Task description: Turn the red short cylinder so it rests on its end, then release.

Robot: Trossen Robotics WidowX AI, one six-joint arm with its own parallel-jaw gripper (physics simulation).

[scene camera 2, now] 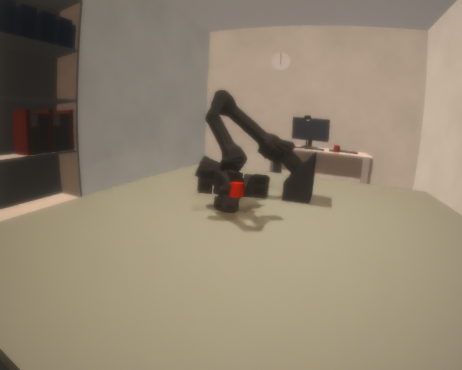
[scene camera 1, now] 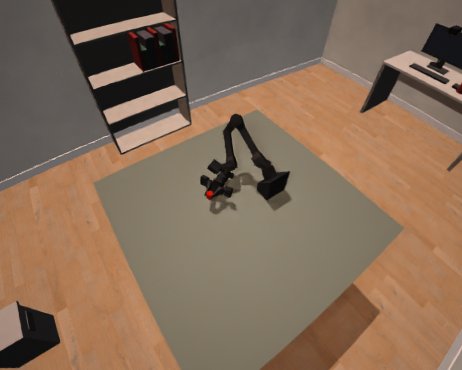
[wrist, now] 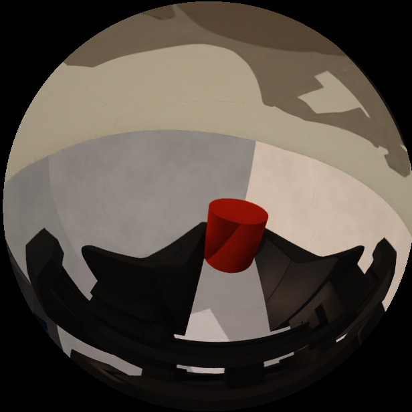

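Note:
The red short cylinder [scene camera 1: 210, 195] [scene camera 2: 236, 190] [wrist: 235, 245] is held between the two black fingers of my gripper [scene camera 1: 210, 193] [scene camera 2: 237, 189] [wrist: 229, 228]. In the scene camera 2 view its axis looks close to upright, with its ends facing up and down. It is a little above the mat, with the shadow of the gripper on the mat below and in front. The gripper points roughly level and is shut on the cylinder's sides. In the wrist view one flat end and much of the curved side show; the gripped sides are partly hidden by the fingers.
The arm's base [scene camera 1: 272, 186] [scene camera 2: 299, 185] stands on the green-grey mat [scene camera 1: 260, 260] [scene camera 2: 225, 285], beside the gripper. A bookshelf [scene camera 1: 111, 127] [scene camera 2: 70, 172] stands by the wall. A desk [scene camera 1: 378, 90] [scene camera 2: 366, 167] with a monitor stands farther away. A dark cabinet [scene camera 1: 42, 332] is at the lower left.

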